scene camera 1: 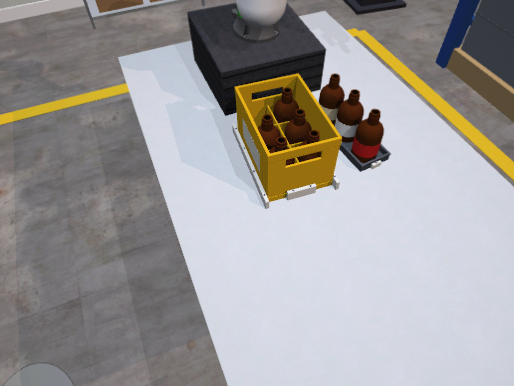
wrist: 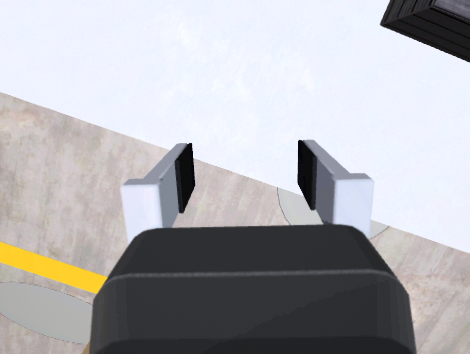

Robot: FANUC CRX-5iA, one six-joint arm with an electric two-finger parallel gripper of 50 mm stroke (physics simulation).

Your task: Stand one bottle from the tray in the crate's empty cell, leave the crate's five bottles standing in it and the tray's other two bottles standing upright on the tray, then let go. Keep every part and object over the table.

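Places are measured from the arm's base along level axes (x back, y right, z up), in metres.
Pixels of known places: gripper, between the fingertips: (wrist: 245, 163); arm's base, origin of its link: (scene camera 1: 256, 29).
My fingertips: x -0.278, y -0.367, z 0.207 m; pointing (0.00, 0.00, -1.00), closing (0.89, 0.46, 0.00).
Ahead of a thing's pixels: the offset from my fingertips to its top centre. "spot": to the spot under its first point. Level surfaces: height alone.
A yellow crate @[dx -0.136, dy +0.415, dz -0.199 m] (scene camera 1: 305, 175) stands on the white table in the scene view. Five brown bottles stand in it; its back-left cell looks empty, though its floor is hidden. A dark grey tray @[spot: dx -0.216, dy +0.233, dz -0.351 m] (scene camera 1: 353, 158) beside the crate's right side holds three upright brown bottles in a row: one with a red label @[dx -0.193, dy +0.186, dz -0.215 m] (scene camera 1: 367, 149) at the front, one with a white label @[dx -0.102, dy +0.201, dz -0.215 m] (scene camera 1: 349, 127) in the middle and one with a pale label @[spot: dx -0.047, dy +0.239, dz -0.265 m] (scene camera 1: 331, 97) at the back. My gripper (wrist: 245, 163) is open and empty in the wrist view, above the table's edge. No bottle, crate or tray shows in the wrist view.
The black pedestal (scene camera 1: 272, 52) (wrist: 425, 30) carries the robot's base (scene camera 1: 257, 25) behind the crate. A white strip @[spot: dx -0.184, dy +0.518, dz -0.350 m] (scene camera 1: 252, 172) and a white block @[spot: dx -0.284, dy +0.413, dz -0.355 m] (scene camera 1: 301, 192) border the crate. The white table @[dz -0.375 m] (scene camera 1: 350, 280) (wrist: 240, 60) ends above grey floor (scene camera 1: 110, 225) (wrist: 85, 165).
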